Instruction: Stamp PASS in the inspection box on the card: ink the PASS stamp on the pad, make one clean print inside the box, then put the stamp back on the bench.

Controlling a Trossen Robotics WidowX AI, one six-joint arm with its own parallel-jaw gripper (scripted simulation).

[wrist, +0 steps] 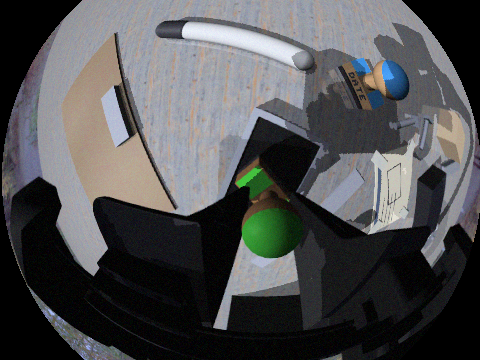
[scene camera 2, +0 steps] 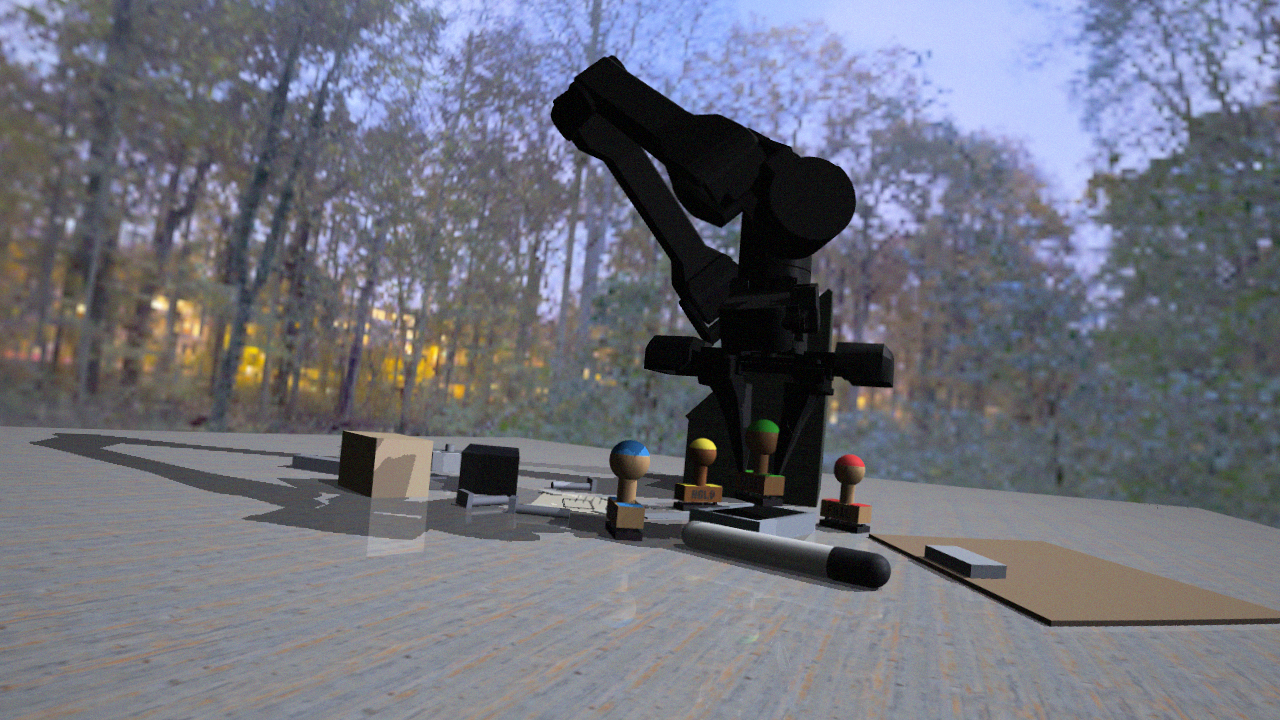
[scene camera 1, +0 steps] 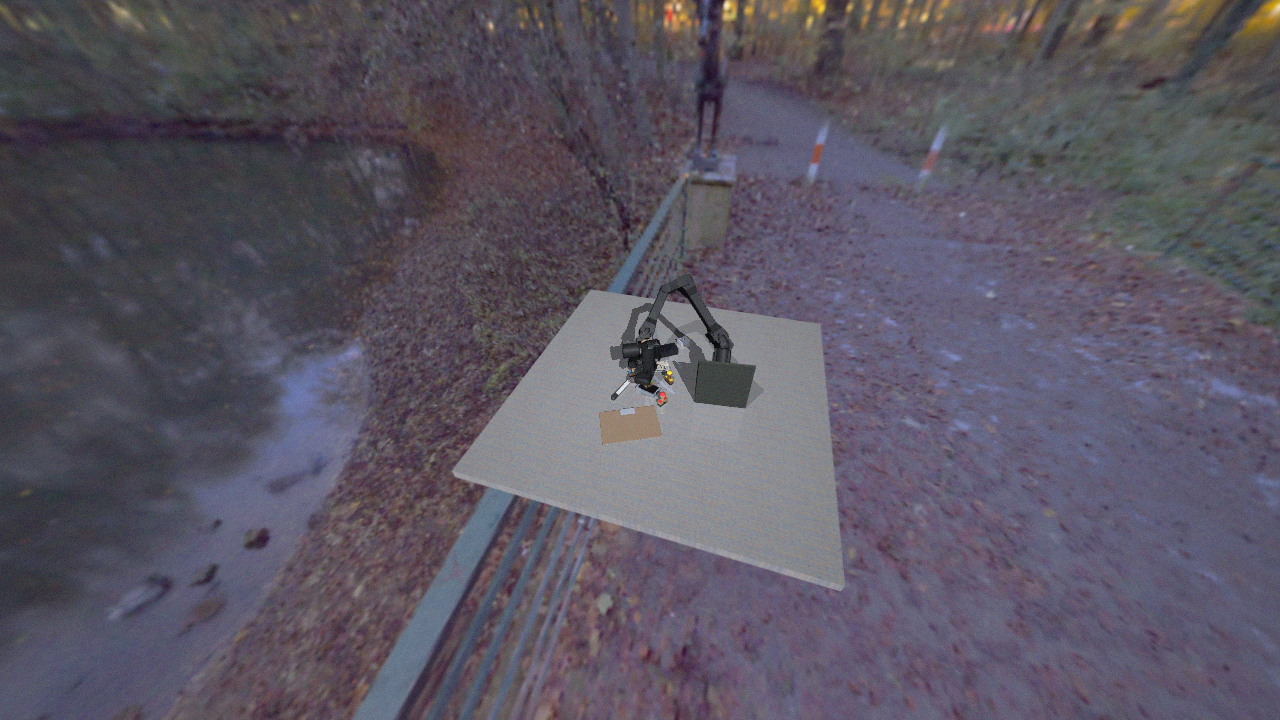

Observation:
In view: the gripper [scene camera 2: 759,473], a green-topped stamp [scene camera 2: 761,436], a brown clipboard [scene camera 2: 1061,587], a blue-topped stamp [scene camera 2: 629,460] and a red-topped stamp [scene camera 2: 845,515].
The green-topped stamp shows as well in the wrist view [wrist: 272,227]. The brown clipboard also shows in the wrist view [wrist: 111,159] and in scene camera 1 [scene camera 1: 622,425]. The blue-topped stamp also shows in the wrist view [wrist: 388,78]. The wrist view does not show the red-topped stamp, which is hidden by the gripper.

